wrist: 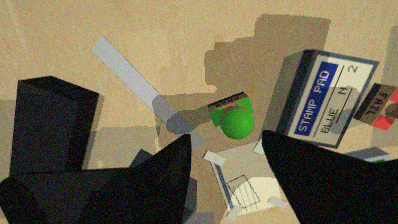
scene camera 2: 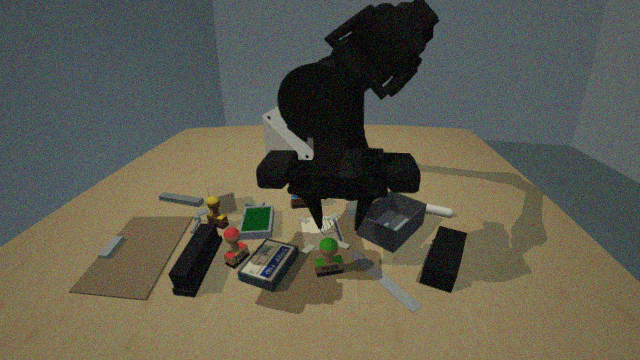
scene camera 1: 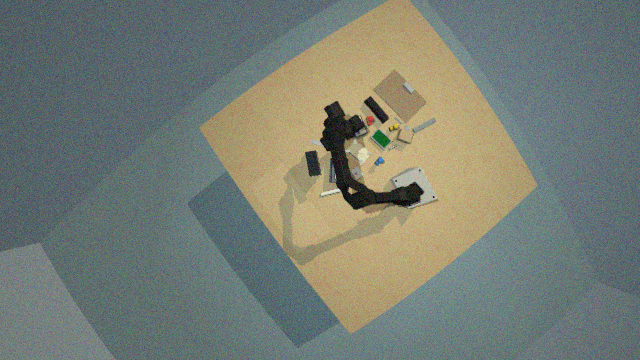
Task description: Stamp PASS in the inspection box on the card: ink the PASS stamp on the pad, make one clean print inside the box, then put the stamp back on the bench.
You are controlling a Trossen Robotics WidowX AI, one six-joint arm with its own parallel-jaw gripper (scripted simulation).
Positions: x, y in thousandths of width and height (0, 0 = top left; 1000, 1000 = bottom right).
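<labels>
You can see a green-knobbed stamp in the wrist view (589, 511), but a brown clipboard is out of frame in that wrist view. The stamp is there again in scene camera 2 (516, 738), and so is the clipboard, which shows in scene camera 2 (201, 743). Then there's the clipboard in scene camera 1 (615, 249).
</labels>
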